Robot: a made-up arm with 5 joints. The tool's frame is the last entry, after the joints.
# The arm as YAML. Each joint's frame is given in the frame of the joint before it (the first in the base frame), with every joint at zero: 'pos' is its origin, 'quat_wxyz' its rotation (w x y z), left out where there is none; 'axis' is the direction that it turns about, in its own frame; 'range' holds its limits. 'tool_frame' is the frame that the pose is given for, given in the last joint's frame.
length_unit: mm
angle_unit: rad
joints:
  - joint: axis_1
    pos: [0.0, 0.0, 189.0]
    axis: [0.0, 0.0, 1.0]
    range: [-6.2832, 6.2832]
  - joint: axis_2
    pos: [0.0, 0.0, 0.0]
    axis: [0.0, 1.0, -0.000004]
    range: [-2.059, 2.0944]
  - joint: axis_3
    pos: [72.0, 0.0, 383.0]
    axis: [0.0, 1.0, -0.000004]
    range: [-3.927, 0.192]
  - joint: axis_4
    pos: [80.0, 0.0, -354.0]
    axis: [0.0, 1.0, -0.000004]
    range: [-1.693, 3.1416]
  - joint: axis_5
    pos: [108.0, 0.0, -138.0]
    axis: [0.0, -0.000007, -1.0]
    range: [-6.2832, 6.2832]
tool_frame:
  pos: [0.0, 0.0, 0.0]
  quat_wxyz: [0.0, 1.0, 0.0, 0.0]
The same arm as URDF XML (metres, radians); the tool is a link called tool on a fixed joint. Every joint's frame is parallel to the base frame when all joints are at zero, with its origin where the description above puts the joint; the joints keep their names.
<robot name="arm">
  <joint name="tool_joint" type="fixed">
    <parent link="link5"/>
    <child link="tool"/>
    <origin xyz="0 0 0" rpy="3.1416 0 0"/>
  </joint>
  <joint name="axis_5" type="revolute">
    <parent link="link4"/>
    <child link="link5"/>
    <origin xyz="0.108 0 -0.138"/>
    <axis xyz="0 0 -1"/>
    <limit lower="-6.2832" upper="6.2832"/>
  </joint>
  <joint name="axis_4" type="revolute">
    <parent link="link3"/>
    <child link="link4"/>
    <origin xyz="0.08 0 -0.354"/>
    <axis xyz="0 1 0"/>
    <limit lower="-1.693" upper="3.1416"/>
  </joint>
  <joint name="axis_3" type="revolute">
    <parent link="link2"/>
    <child link="link3"/>
    <origin xyz="0.072 0 0.383"/>
    <axis xyz="0 1 0"/>
    <limit lower="-3.927" upper="0.192"/>
  </joint>
  <joint name="axis_2" type="revolute">
    <parent link="link1"/>
    <child link="link2"/>
    <origin xyz="0 0 0"/>
    <axis xyz="0 1 0"/>
    <limit lower="-2.059" upper="2.0944"/>
  </joint>
  <joint name="axis_1" type="revolute">
    <parent link="base_link"/>
    <child link="link1"/>
    <origin xyz="0 0 0.189"/>
    <axis xyz="0 0 1"/>
    <limit lower="-6.2832" upper="6.2832"/>
  </joint>
  <link name="base_link"/>
  <link name="link1"/>
  <link name="link2"/>
  <link name="link3"/>
  <link name="link4"/>
  <link name="link5"/>
  <link name="tool"/>
</robot>

